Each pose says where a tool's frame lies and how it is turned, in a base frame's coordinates. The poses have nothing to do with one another.
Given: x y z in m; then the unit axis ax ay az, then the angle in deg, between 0 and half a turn.
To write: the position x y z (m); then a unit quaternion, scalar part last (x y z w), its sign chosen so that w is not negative. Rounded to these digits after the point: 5 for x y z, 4 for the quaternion.
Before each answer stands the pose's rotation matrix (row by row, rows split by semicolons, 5 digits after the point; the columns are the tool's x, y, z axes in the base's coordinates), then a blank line. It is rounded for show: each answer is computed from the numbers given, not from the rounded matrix.
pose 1, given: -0.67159 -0.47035 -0.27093 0.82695 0.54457 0.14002 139.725
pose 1, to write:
0.44263 0.70339 0.55617; 0.88442 -0.24014 -0.40016; -0.14791 0.66901 -0.72839

-0.67159 -0.47035 -0.27093 0.7764 0.5113 0.1315 0.3443
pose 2, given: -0.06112 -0.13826 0.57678 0.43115 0.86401 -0.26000 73.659
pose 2, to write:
0.41494 0.51720 0.74855; 0.01821 0.81783 -0.57517; -0.90967 0.25229 0.32993

-0.06112 -0.13826 0.57678 0.2584 0.5179 -0.1559 0.8004
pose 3, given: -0.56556 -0.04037 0.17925 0.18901 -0.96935 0.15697 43.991
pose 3, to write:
0.72947 -0.16042 -0.66493; 0.05762 0.98306 -0.17396; 0.68158 0.08859 0.72636

-0.56556 -0.04037 0.17925 0.0708 -0.3631 0.0588 0.9272
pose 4, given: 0.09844 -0.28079 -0.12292 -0.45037 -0.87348 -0.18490 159.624
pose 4, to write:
-0.54445 0.82655 -0.14279; 0.69779 0.54078 0.46972; 0.46547 0.15610 -0.87119

0.09844 -0.28079 -0.12292 -0.4433 -0.8597 -0.1820 0.1769
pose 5, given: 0.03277 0.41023 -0.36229 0.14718 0.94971 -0.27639 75.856
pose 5, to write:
0.26073 0.37363 0.89018; -0.16239 0.92591 -0.34107; -0.95166 -0.05563 0.30208

0.03277 0.41023 -0.36229 0.0905 0.5838 -0.1699 0.7888
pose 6, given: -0.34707 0.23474 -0.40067 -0.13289 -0.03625 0.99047 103.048
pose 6, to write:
-0.20412 -0.95899 -0.19665; 0.97080 -0.22416 0.08545; -0.12603 -0.17347 0.97674

-0.34707 0.23474 -0.40067 -0.1040 -0.0284 0.7754 0.6222
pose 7, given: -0.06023 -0.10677 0.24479 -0.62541 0.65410 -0.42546 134.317
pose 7, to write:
-0.03423 -0.39046 0.91998; -0.99929 0.02812 -0.02524; -0.01602 -0.92019 -0.39115

-0.06023 -0.10677 0.24479 -0.5764 0.6028 -0.3921 0.3882
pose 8, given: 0.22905 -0.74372 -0.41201 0.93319 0.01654 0.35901 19.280
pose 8, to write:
0.99276 -0.11767 0.02425; 0.11941 0.94393 -0.30779; 0.01333 0.30846 0.95114

0.22905 -0.74372 -0.41201 0.1563 0.0028 0.0601 0.9859
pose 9, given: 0.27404 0.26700 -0.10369 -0.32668 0.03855 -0.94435 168.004
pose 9, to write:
-0.76705 0.17136 0.61827; -0.22119 -0.97522 -0.00412; 0.60225 -0.13991 0.78595

0.27404 0.26700 -0.10369 -0.3249 0.0383 -0.9392 0.1045
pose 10, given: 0.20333 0.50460 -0.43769 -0.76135 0.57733 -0.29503 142.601
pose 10, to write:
0.24571 -0.60955 0.75371; -0.96792 -0.19633 0.15677; 0.05242 -0.76806 -0.63823

0.20333 0.50460 -0.43769 -0.7212 0.5469 -0.2795 0.3206
